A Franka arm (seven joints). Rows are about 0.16 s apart.
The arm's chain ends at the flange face. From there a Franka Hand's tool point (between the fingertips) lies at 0.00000 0.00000 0.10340 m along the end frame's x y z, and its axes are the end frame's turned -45 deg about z.
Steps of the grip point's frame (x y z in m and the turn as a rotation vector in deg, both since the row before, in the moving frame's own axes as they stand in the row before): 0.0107 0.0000 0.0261 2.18 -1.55 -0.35; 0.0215 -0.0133 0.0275 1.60 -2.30 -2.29; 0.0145 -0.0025 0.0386 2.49 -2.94 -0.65
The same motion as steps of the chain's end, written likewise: 0.0123 -0.0068 0.0262 0.45 -2.64 -0.35; 0.0108 -0.0256 0.0276 -0.49 -2.76 -2.29; 0.0154 -0.0126 0.0388 -0.32 -3.84 -0.65
